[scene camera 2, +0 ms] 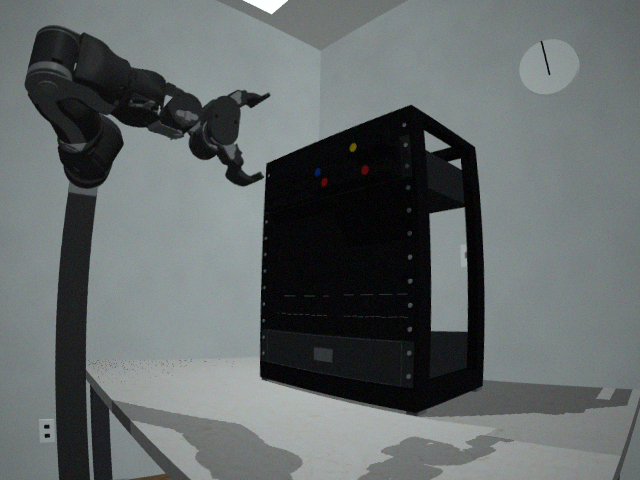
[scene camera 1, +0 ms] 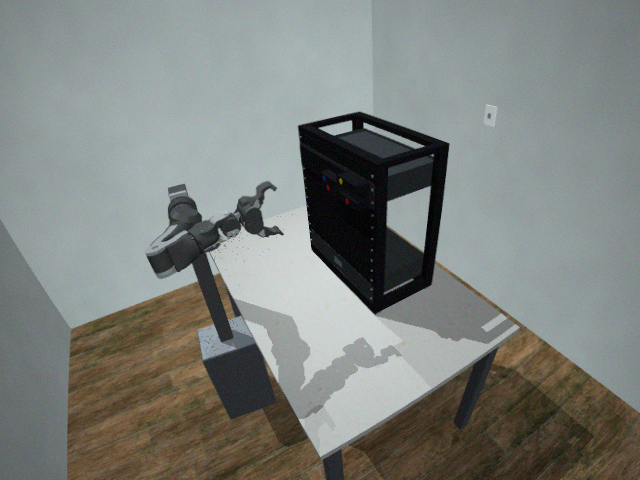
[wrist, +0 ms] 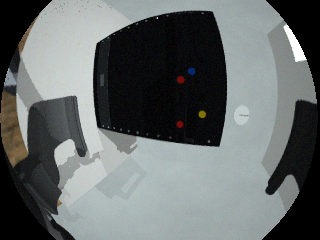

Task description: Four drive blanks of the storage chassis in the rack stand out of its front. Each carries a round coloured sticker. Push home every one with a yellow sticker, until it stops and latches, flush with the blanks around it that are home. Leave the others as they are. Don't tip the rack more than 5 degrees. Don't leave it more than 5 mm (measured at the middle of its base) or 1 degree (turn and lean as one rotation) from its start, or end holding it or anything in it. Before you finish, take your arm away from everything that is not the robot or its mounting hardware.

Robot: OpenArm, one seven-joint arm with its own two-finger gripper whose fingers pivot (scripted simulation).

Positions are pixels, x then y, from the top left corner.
Labels:
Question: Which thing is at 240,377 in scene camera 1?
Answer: A grey pedestal.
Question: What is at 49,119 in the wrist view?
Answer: My gripper.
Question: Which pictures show my gripper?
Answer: Scene camera 2, scene camera 1 and the wrist view: all of them.

